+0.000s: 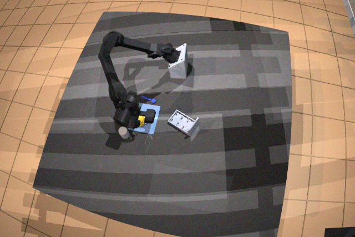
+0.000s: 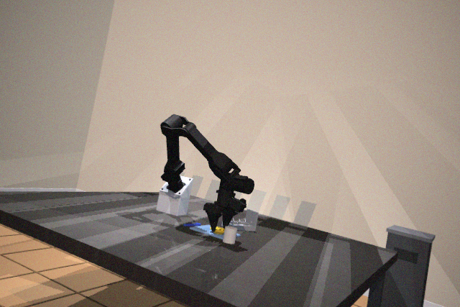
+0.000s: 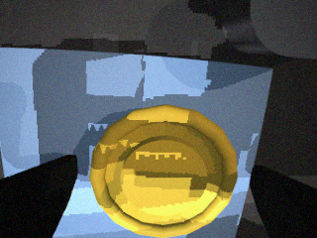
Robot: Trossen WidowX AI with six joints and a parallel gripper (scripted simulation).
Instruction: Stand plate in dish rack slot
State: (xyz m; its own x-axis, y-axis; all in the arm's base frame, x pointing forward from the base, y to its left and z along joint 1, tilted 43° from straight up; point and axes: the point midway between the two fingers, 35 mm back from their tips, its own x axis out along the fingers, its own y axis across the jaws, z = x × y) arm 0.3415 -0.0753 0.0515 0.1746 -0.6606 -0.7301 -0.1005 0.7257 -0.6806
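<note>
Right now the light blue mat is 30 mm behind my gripper tip, 20 mm to the left of it and 10 mm below it. From my gripper tip the other things lie so: white cup (80 mm ahead, 50 mm to the right, 10 mm above); yellow plate (right at my gripper tip); dish rack (50 mm behind, 210 mm to the left, 10 mm above).
</note>
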